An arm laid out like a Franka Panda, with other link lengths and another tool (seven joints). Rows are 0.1 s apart.
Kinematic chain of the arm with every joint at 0, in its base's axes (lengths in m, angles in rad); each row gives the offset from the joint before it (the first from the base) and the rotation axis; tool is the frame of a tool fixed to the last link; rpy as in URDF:
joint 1: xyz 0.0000 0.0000 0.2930 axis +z
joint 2: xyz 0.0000 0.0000 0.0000 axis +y
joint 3: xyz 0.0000 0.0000 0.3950 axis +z
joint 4: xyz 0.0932 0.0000 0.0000 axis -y
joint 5: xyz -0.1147 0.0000 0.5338 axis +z
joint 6: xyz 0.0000 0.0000 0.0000 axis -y
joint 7: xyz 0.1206 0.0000 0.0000 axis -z
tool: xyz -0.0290 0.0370 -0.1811 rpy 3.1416 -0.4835 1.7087
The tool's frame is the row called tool.
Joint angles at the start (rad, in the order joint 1, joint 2, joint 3, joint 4, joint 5, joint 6, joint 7):
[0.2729 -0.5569 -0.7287 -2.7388 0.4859 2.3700 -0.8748]
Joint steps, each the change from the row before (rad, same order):
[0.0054 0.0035 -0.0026 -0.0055 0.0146 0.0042 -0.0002]
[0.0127 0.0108 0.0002 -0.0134 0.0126 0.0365 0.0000]
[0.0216 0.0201 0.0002 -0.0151 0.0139 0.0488 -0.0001]
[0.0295 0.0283 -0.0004 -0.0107 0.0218 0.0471 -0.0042]
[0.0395 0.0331 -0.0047 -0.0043 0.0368 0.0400 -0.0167]
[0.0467 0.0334 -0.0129 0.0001 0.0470 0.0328 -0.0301]
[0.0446 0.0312 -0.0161 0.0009 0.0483 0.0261 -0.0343]
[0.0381 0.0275 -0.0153 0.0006 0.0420 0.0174 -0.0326]
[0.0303 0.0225 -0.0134 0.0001 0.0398 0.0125 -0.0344]
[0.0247 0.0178 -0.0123 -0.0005 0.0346 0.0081 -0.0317]
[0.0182 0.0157 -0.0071 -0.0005 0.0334 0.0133 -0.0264]
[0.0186 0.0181 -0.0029 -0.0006 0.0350 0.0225 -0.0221]
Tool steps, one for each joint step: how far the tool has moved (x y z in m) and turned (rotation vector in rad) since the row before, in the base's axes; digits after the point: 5 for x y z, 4 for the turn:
[-0.00051 0.00330 -0.00387 0.0112 0.0054 -0.0066]
[0.00108 0.00520 -0.00967 -0.0094 0.0022 -0.0138]
[0.00191 0.00770 -0.01386 -0.0186 0.0062 -0.0128]
[0.00295 0.00965 -0.01485 -0.0186 0.0089 -0.0079]
[0.00402 0.01138 -0.01425 -0.0123 0.0064 -0.0003]
[0.00377 0.01089 -0.01358 -0.0068 0.0023 0.0052]
[0.00213 0.00902 -0.01301 -0.0048 0.0023 0.0054]
[0.00031 0.00742 -0.01188 -0.0040 0.0044 0.0075]
[-0.00081 0.00525 -0.01009 -0.0028 0.0016 0.0071]
[-0.00155 0.00395 -0.00848 -0.0012 0.0010 0.0066]
[-0.00089 0.00218 -0.00686 -0.0053 -0.0014 -0.0014]
[-0.00023 0.00229 -0.00703 -0.0132 -0.0014 -0.0069]

